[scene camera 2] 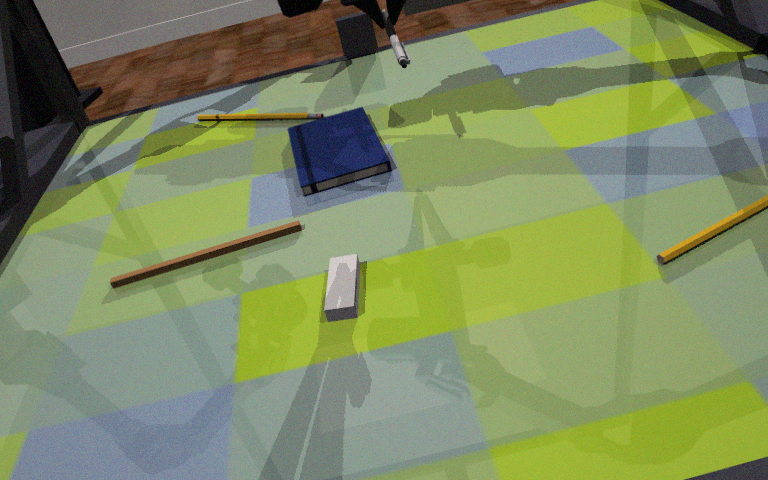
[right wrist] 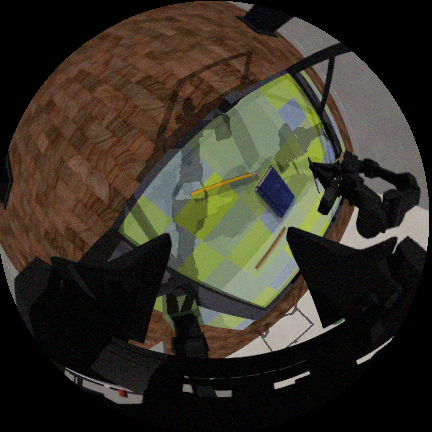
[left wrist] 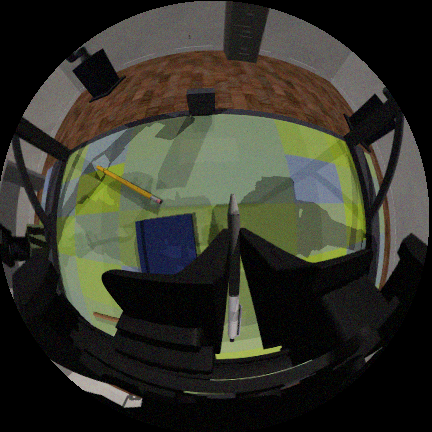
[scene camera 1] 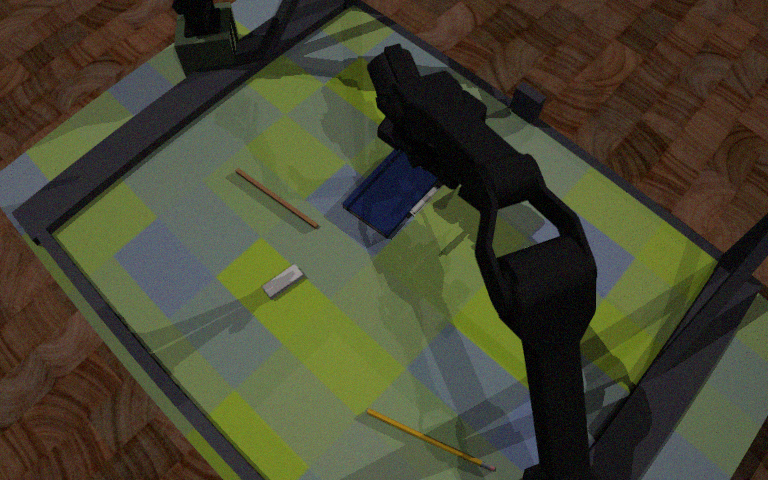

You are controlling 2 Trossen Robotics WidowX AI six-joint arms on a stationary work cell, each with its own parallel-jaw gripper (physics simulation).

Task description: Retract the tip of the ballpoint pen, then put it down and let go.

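Places are measured from the left arm's base along level axes (x back, y down, z right), in millimetres.
Where they show: left gripper, fingertip midpoint: [scene camera 2: 387, 23] [right wrist: 309, 164] [left wrist: 233, 233]; right gripper, fingertip midpoint: [right wrist: 230, 236]; right arm's base, link origin: [right wrist: 184, 320] [left wrist: 26, 247] [scene camera 1: 202, 23].
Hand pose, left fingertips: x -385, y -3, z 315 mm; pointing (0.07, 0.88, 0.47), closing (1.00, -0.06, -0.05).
After its pixels a point has its place.
The ballpoint pen [scene camera 1: 424, 201] {x -386, y -2, z 243 mm} [scene camera 2: 398, 49] {x -389, y -2, z 237 mm} [left wrist: 233, 312] {x -389, y -4, z 253 mm} has a white rear half with a clip and a grey front half. My left gripper [scene camera 2: 387, 15] {x -385, y -3, z 315 mm} [left wrist: 233, 233] {x -385, y -3, z 315 mm} is shut on its grey part and holds it above the mat. In the left wrist view, the pen's grey cone points away and its rear end, with a short dark button, points back between the fingers. The frames do not clearly show whether the writing tip is out. In scene camera 1, the left arm hides the pen's front part. My right gripper [right wrist: 230, 236] {x -643, y -136, z 474 mm} is open and empty, far from the pen.
A blue notebook [scene camera 1: 387, 195] {x -468, y 92, z 261 mm} [scene camera 2: 342, 147] {x -463, y 92, z 259 mm} [left wrist: 169, 242] {x -461, y 92, z 307 mm} [right wrist: 276, 194] {x -476, y 92, z 277 mm} lies close to the pen. A brown stick [scene camera 1: 277, 198] {x -600, y 97, z 144 mm} [scene camera 2: 206, 254] {x -605, y 99, z 141 mm}, a white eraser [scene camera 1: 283, 280] {x -490, y 92, z 48 mm} [scene camera 2: 342, 285] {x -491, y 92, z 41 mm} and a yellow pencil [scene camera 1: 424, 436] {x -188, y 97, z 8 mm} [scene camera 2: 716, 229] {x -220, y 98, z -4 mm} lie on the mat. Another yellow pencil [scene camera 2: 260, 117] {x -552, y 100, z 413 mm} [left wrist: 129, 185] {x -533, y 97, z 405 mm} lies beyond the notebook.
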